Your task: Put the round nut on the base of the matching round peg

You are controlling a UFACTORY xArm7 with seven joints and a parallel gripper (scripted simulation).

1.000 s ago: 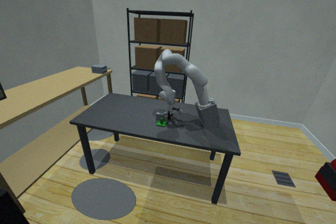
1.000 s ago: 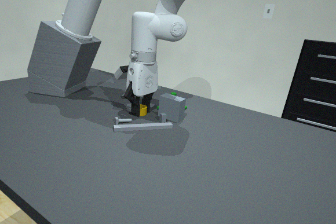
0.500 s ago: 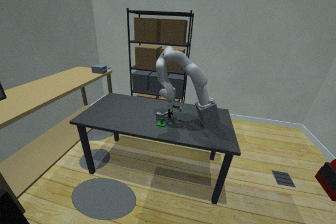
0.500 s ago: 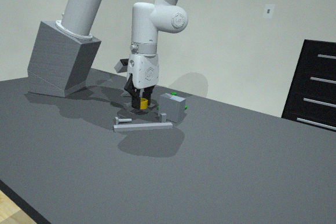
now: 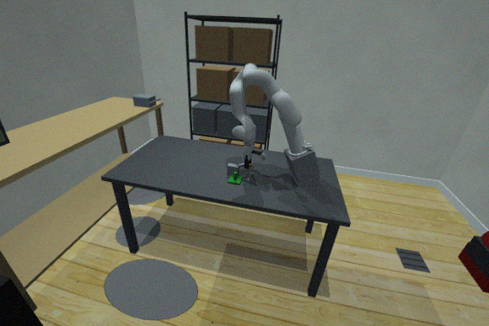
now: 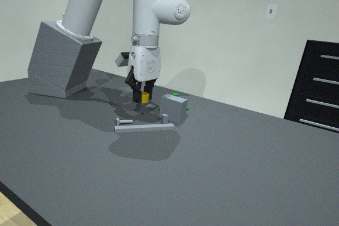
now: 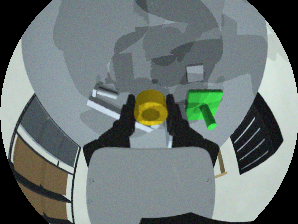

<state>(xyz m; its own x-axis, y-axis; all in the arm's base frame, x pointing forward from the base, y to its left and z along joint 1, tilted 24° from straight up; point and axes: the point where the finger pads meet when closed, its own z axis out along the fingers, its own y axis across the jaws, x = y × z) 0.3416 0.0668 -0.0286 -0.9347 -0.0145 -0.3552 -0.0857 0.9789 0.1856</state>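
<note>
My gripper is now 8 cm short of the grey block, 6 cm to the right of it and 3 cm above it. Also, from my hand: flat grey tile: 7 cm to the left, 7 cm below, 3 cm behind; then square peg: 9 cm ahead, 6 cm below, 2 cm to the left; then short bolt-like piece: 9 cm to the right, 6 cm below, 2 cm ahead.
</note>
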